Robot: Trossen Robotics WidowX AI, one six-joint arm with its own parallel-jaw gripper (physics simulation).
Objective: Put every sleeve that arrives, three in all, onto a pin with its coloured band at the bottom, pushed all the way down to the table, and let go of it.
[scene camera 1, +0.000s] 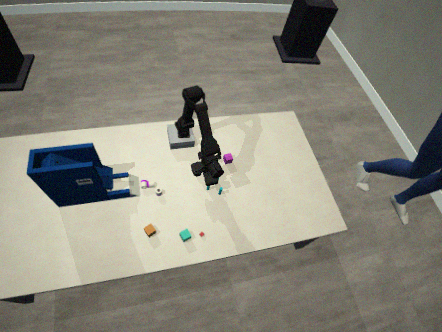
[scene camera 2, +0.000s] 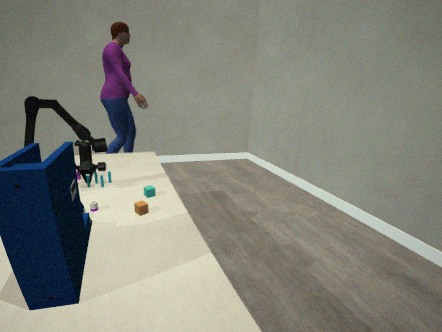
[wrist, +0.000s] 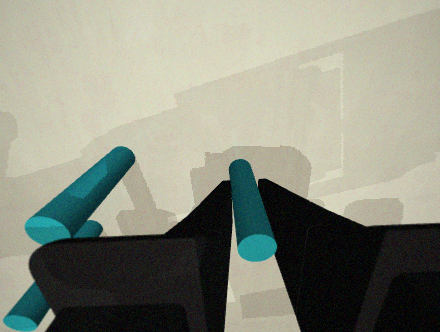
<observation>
I see my gripper (wrist: 244, 187) and a blue feeder (scene camera 2: 51, 244).
</observation>
